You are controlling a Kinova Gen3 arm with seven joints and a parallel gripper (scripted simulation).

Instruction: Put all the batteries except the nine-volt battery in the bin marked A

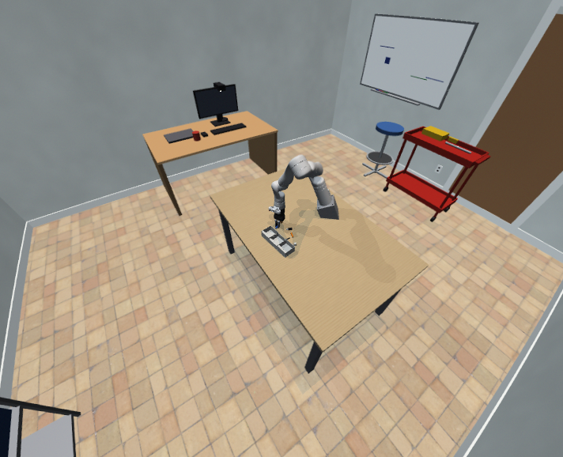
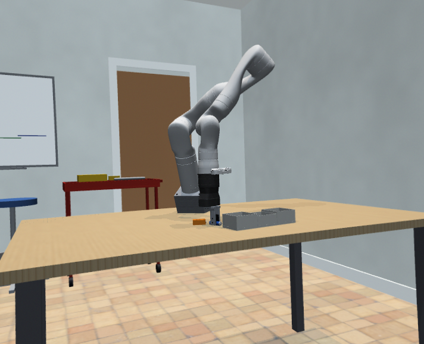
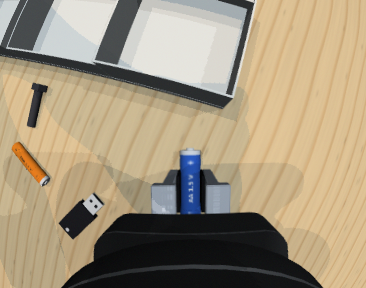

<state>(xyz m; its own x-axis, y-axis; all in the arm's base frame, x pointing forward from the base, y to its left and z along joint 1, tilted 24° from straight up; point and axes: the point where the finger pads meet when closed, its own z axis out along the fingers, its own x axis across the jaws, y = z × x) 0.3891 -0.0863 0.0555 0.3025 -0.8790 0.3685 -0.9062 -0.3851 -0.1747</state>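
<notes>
Right now my hand is 5 cm past the orange nine-volt battery, 3 cm to the left of it and 1 cm above it. Also, from my hand: black USB stick (7 cm to the left, 5 cm behind, 2 cm below); blue cylindrical battery (1 cm below); orange cylindrical battery (13 cm to the left, 3 cm behind, 1 cm below).
</notes>
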